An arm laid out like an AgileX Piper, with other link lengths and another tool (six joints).
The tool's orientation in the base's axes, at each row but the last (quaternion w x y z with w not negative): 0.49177, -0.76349, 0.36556, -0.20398; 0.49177, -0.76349, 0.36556, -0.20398; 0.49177, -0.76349, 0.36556, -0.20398; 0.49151, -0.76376, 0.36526, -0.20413; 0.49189, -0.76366, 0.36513, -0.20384; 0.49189, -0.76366, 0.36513, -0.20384; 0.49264, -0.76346, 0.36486, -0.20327; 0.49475, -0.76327, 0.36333, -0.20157; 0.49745, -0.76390, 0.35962, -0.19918; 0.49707, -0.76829, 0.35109, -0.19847
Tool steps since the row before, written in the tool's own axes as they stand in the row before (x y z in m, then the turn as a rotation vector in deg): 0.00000, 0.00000, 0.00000, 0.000, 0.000, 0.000; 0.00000, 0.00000, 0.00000, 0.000, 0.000, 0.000; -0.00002, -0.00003, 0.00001, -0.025, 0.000, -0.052; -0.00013, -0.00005, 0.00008, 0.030, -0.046, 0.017; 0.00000, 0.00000, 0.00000, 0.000, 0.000, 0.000; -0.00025, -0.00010, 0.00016, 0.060, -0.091, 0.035; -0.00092, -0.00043, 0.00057, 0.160, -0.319, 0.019; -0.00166, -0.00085, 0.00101, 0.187, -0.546, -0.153; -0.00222, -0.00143, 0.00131, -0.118, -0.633, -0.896; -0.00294, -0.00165, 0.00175, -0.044, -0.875, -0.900
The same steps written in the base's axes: 0.00000, 0.00000, 0.00000, 0.000, 0.000, 0.000; 0.00000, 0.00000, 0.00000, 0.000, 0.000, 0.000; 0.00000, 0.00003, 0.00002, -0.051, -0.012, 0.024; -0.00001, 0.00016, 0.00002, 0.047, -0.001, 0.033; 0.00000, 0.00000, 0.00000, 0.000, 0.000, 0.000; -0.00002, 0.00031, 0.00003, 0.095, -0.002, 0.064; -0.00006, 0.00115, 0.00019, 0.231, -0.030, 0.271; -0.00011, 0.00208, 0.00042, 0.214, -0.100, 0.548; -0.00010, 0.00282, 0.00085, -0.449, -0.308, 0.960; -0.00027, 0.00369, 0.00087, -0.319, -0.303, 1.177
